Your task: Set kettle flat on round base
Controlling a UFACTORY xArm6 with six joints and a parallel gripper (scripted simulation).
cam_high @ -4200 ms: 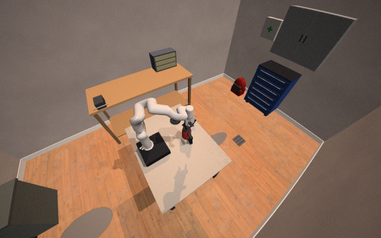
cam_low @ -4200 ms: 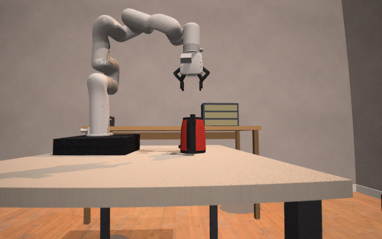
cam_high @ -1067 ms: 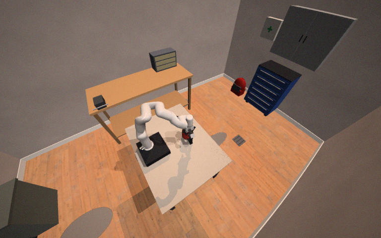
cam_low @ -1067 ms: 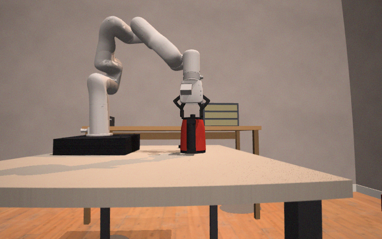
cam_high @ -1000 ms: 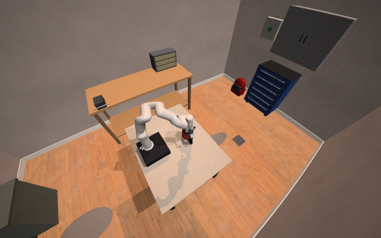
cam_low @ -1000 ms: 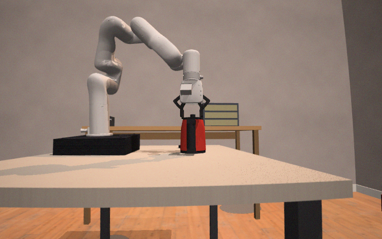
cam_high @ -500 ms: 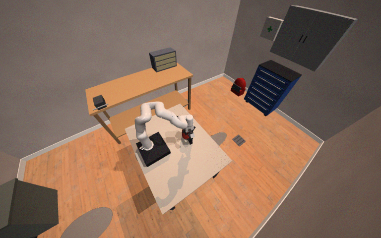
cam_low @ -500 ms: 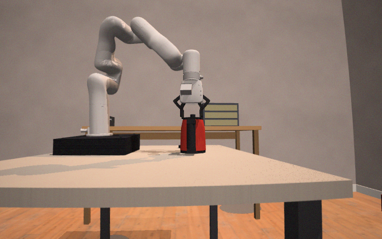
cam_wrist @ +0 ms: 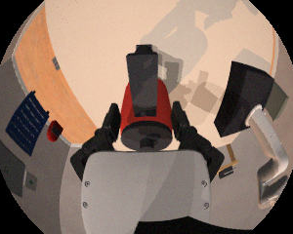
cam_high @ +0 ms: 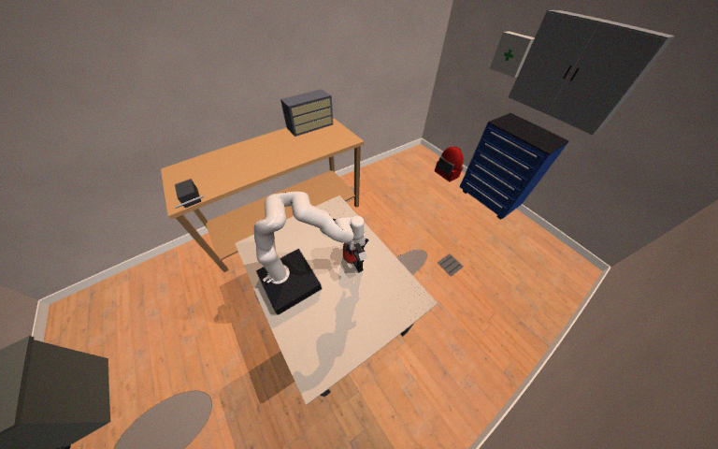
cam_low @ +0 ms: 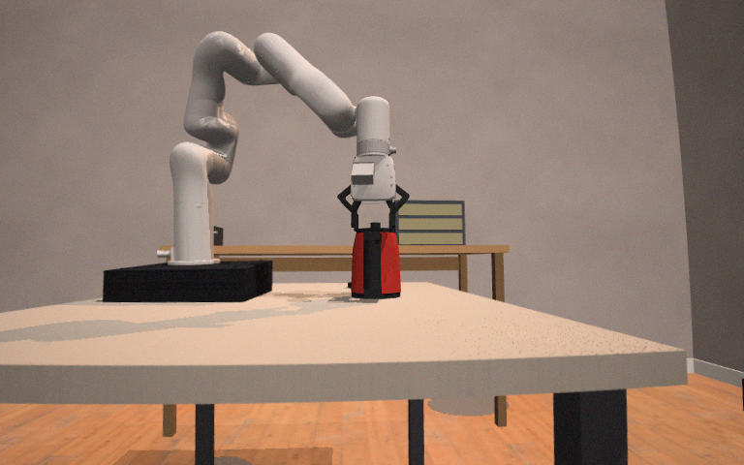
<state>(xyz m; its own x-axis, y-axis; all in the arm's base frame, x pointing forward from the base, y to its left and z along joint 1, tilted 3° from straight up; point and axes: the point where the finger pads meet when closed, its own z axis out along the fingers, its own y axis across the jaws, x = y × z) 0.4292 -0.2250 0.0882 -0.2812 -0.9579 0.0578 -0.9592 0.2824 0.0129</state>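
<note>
My hand is 10 mm short of the red kettle, 30 mm to the right of it and 80 mm above it. The rest, counted from my hand: black round base (70 mm ahead, 360 mm to the left, 150 mm below).
</note>
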